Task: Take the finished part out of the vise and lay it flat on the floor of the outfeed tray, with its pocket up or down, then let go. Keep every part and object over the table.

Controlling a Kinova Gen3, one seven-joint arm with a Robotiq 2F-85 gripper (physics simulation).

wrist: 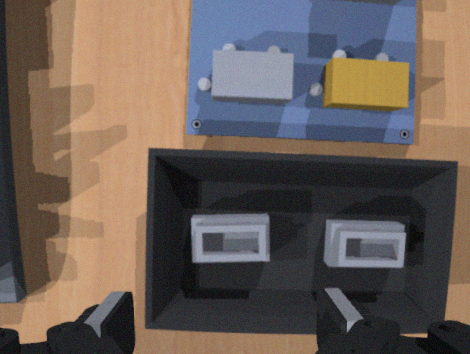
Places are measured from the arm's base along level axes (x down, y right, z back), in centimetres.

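Pixels of known places: gripper, between the fingertips: (225, 317).
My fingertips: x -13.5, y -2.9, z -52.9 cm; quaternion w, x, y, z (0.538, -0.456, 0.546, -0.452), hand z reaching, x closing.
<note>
Behind a point stands the place of what it marks.
A dark tray (165, 322) {x 5.9, y 3.2, z -59.2 cm} with high walls lies in the lower middle of the wrist view. Two light grey parts lie flat on its floor with their pockets up: one part (230, 219) {x 6.8, y -3.3, z -52.4 cm} in the left half, the other part (365, 226) {x 6.8, y -13.6, z -55.0 cm} in the right half. They are apart from each other and from the walls. My gripper (225, 317) {x -13.5, y -2.9, z -52.9 cm} is open with nothing between its fingers, above the tray's near side. I cannot tell its exact height. The vise cannot be made out in this view.
Behind the tray is a blue plate (240, 117) {x 9.2, y -5.6, z -44.7 cm} with round pins, bearing a grey block (252, 75) {x 5.7, y -6.9, z -42.0 cm} at left and a yellow block (367, 84) {x 5.7, y -15.4, z -44.2 cm} at right. A dark object (7, 200) {x 8.2, y 14.7, z -47.6 cm} stands along the left edge. Wooden table (120, 190) {x 10.1, y 5.4, z -48.7 cm} shows between it and the tray.
</note>
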